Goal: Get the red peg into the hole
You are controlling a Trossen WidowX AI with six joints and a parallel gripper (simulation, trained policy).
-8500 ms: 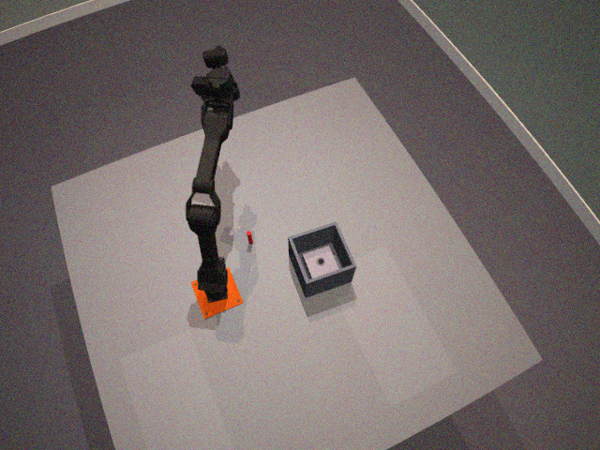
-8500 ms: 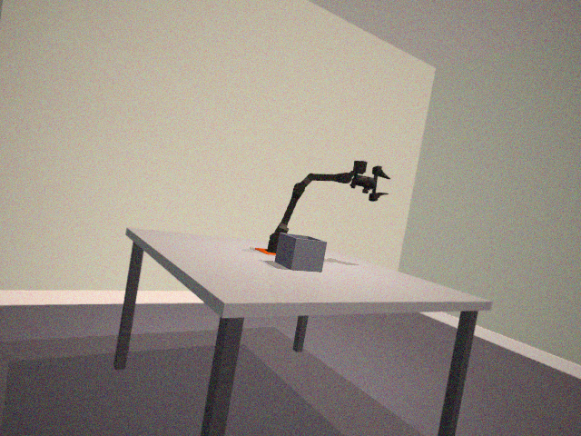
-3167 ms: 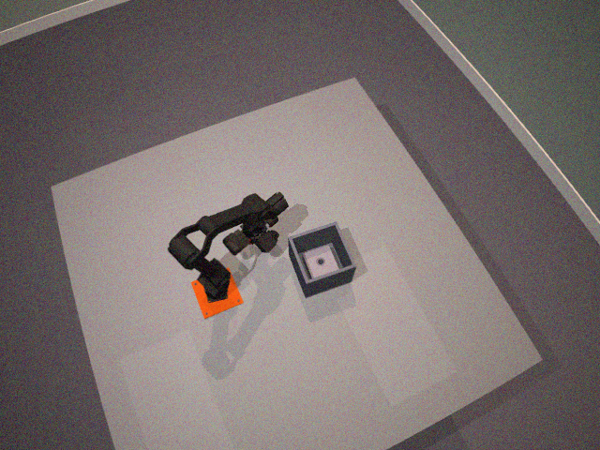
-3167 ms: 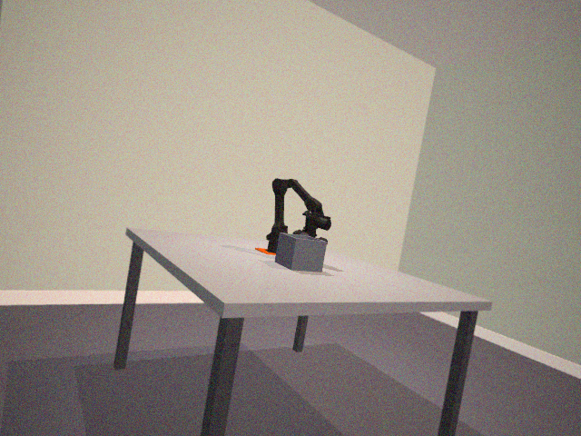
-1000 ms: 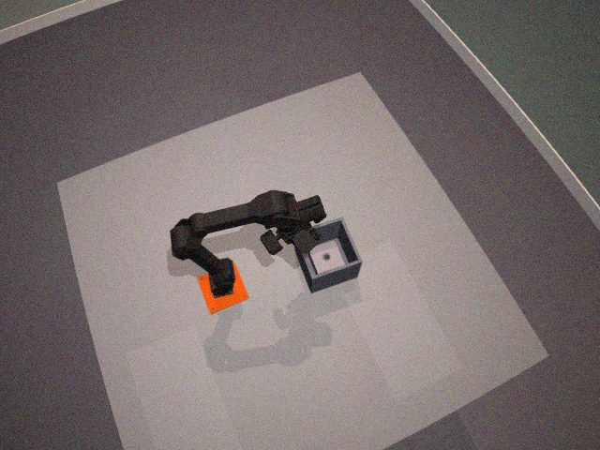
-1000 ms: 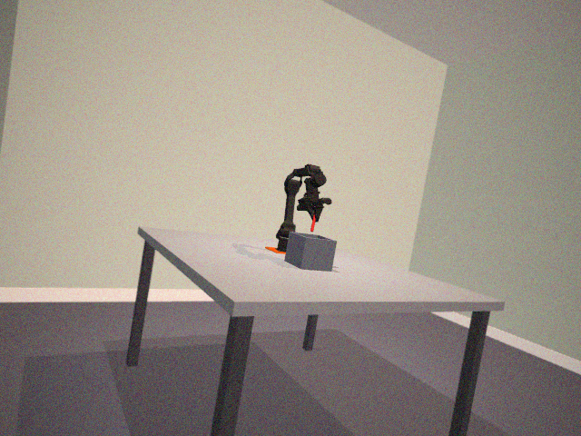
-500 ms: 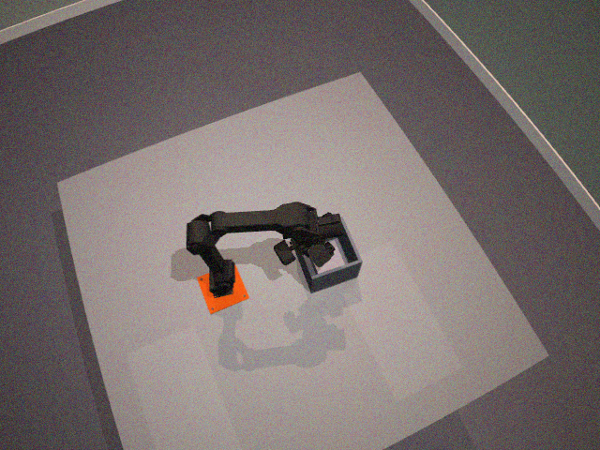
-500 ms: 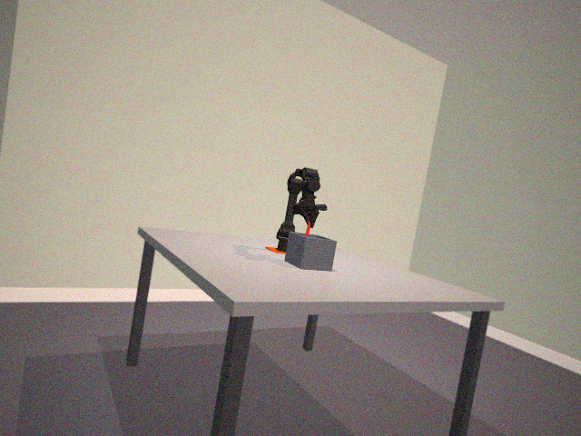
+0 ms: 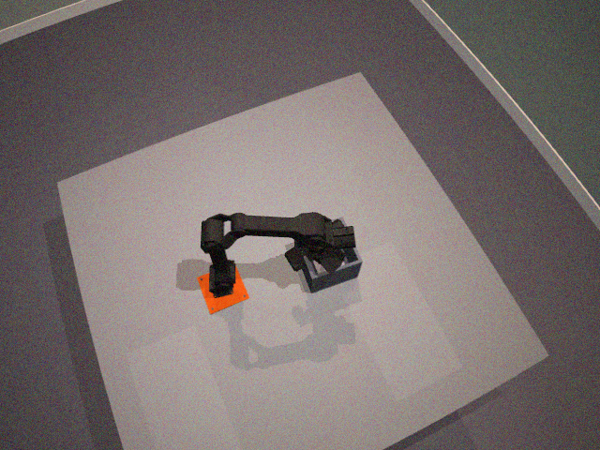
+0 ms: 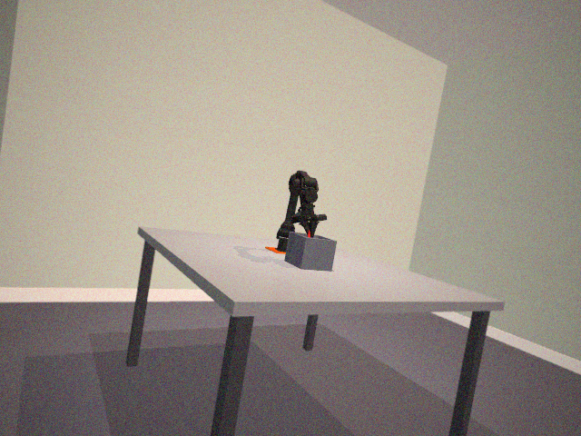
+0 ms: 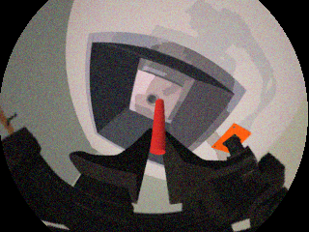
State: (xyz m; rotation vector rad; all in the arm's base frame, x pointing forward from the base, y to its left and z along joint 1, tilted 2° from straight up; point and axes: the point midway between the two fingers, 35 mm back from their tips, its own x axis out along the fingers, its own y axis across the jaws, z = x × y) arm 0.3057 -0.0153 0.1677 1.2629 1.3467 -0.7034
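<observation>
Now: the red peg 10 mm to the right of my gripper tip and 10 mm below it. Also, from my gripper tip: pale plate (30 mm ahead, 10 mm to the right, 80 mm below).
</observation>
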